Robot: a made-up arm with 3 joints. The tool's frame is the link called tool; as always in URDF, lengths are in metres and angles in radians. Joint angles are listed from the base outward. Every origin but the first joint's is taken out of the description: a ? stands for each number. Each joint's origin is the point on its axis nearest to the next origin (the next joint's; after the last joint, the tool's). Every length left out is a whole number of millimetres.
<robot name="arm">
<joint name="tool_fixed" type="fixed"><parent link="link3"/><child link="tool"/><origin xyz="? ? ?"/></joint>
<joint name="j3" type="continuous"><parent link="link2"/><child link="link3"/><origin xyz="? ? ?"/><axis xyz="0 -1 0"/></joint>
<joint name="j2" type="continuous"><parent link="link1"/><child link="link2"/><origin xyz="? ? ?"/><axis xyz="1 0 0"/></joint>
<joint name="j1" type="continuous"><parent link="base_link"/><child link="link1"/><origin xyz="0 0 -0.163"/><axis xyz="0 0 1"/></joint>
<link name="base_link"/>
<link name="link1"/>
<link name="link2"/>
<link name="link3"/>
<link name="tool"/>
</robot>
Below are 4 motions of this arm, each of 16 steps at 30 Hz.
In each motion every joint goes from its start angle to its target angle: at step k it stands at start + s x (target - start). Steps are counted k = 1, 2, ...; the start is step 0. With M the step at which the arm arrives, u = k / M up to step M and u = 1 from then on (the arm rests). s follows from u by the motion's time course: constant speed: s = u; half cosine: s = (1 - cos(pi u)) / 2; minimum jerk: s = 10 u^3 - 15 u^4 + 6 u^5.
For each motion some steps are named. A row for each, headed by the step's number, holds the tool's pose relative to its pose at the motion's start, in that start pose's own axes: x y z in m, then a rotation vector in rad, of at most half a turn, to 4 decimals.
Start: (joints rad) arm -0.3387 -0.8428 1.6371
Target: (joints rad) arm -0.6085 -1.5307 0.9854
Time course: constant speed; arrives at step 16
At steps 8, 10, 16:
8: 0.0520 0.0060 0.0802 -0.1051 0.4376 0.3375
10: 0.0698 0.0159 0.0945 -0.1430 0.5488 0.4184
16: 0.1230 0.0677 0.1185 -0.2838 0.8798 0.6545

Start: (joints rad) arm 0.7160 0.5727 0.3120
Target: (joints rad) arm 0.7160 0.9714 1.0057
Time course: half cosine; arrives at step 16
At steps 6, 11, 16:
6: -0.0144 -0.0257 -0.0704 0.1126 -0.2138 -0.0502
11: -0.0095 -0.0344 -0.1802 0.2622 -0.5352 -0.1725
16: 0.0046 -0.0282 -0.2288 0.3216 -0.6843 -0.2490

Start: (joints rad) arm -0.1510 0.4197 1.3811
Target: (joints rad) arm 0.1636 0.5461 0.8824
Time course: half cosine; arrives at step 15
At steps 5, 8, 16:
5: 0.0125 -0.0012 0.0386 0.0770 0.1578 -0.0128
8: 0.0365 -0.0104 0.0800 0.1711 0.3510 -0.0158
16: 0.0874 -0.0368 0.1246 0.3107 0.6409 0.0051

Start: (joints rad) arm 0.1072 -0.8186 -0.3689
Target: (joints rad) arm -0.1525 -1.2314 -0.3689
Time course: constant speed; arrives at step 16
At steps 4, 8, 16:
4: 0.0250 0.0514 0.0131 -0.0811 0.0497 -0.0763
8: 0.0562 0.1013 0.0215 -0.1639 0.1036 -0.1477
16: 0.1335 0.1932 0.0223 -0.3339 0.2235 -0.2746

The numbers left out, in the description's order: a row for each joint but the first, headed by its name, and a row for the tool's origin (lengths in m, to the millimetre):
tool: -0.298 0 0.092
j3: 0 -0.03 0.281
j2: 0.176 0.07 0

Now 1 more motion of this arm.
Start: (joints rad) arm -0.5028 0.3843 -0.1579
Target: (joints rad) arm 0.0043 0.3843 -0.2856
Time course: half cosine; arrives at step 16
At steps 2, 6, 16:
2: 0.0026 -0.0018 0.0025 -0.0029 0.0121 0.0177
6: 0.0225 -0.0128 0.0199 -0.0256 0.0980 0.1429
16: 0.0844 -0.0229 0.0578 -0.1037 0.3154 0.4598

